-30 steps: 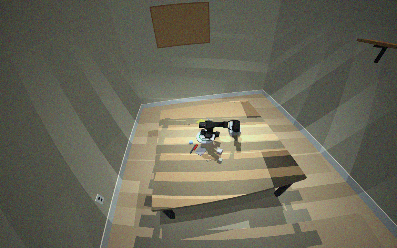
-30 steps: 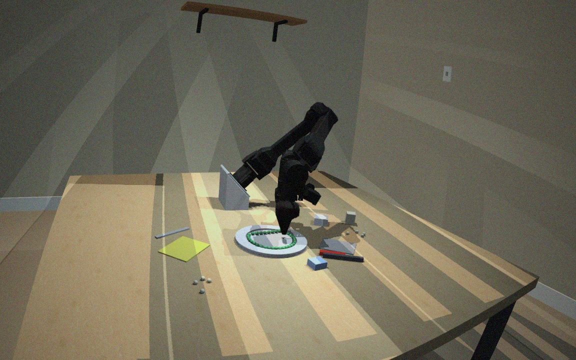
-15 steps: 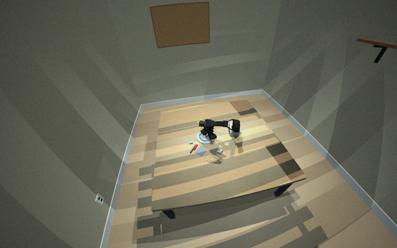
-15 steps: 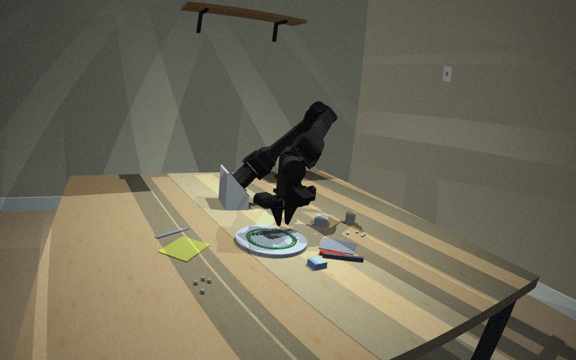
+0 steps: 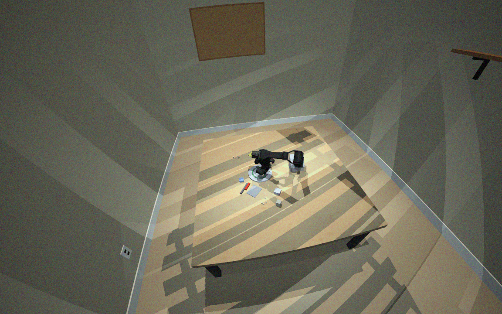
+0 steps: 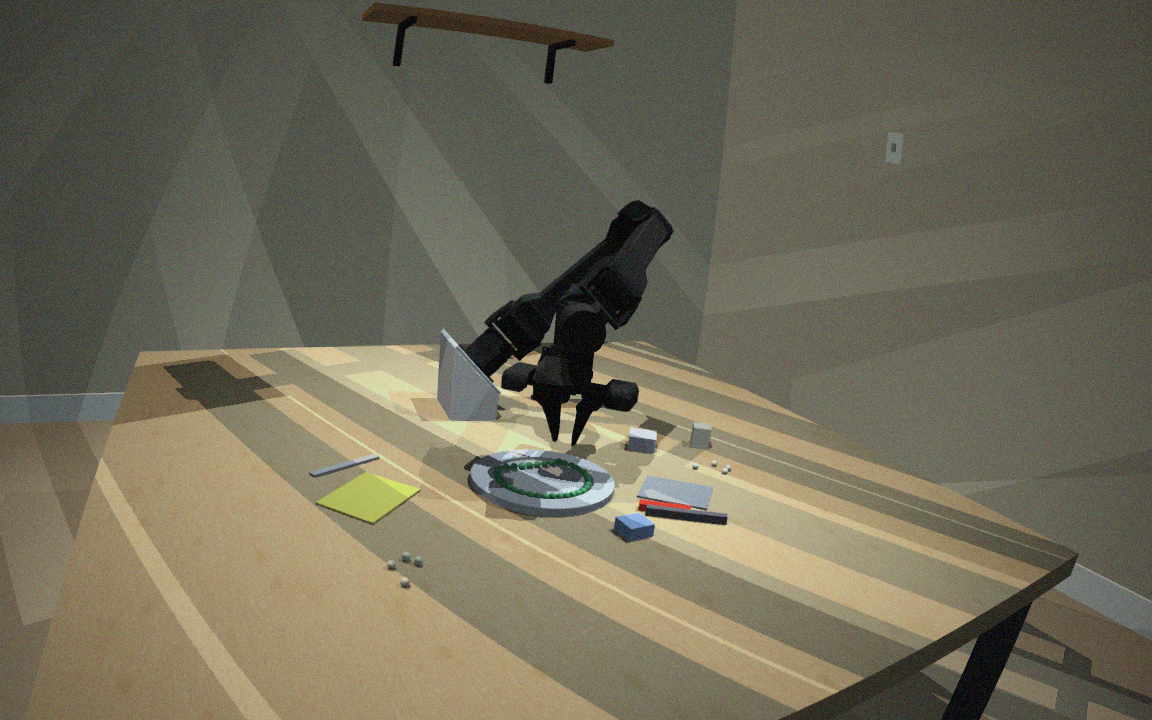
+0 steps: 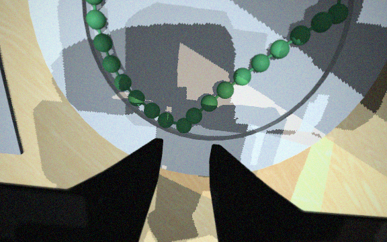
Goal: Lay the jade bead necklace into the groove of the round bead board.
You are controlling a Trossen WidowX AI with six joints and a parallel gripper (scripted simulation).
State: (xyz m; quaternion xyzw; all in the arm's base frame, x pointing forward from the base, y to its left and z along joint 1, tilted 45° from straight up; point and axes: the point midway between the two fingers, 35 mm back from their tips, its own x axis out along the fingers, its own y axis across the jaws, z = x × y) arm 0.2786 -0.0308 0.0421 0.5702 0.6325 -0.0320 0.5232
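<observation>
The round grey bead board lies 30 mm ahead of my gripper tip, 50 mm to the right of it and 40 mm below it. Round my gripper tip: grey plate (130 mm ahead, 110 mm to the left, 40 mm below); then blue block (200 mm ahead, 20 mm to the right, 40 mm below); then red and black pen (180 mm ahead, 60 mm to the left, 40 mm below).
</observation>
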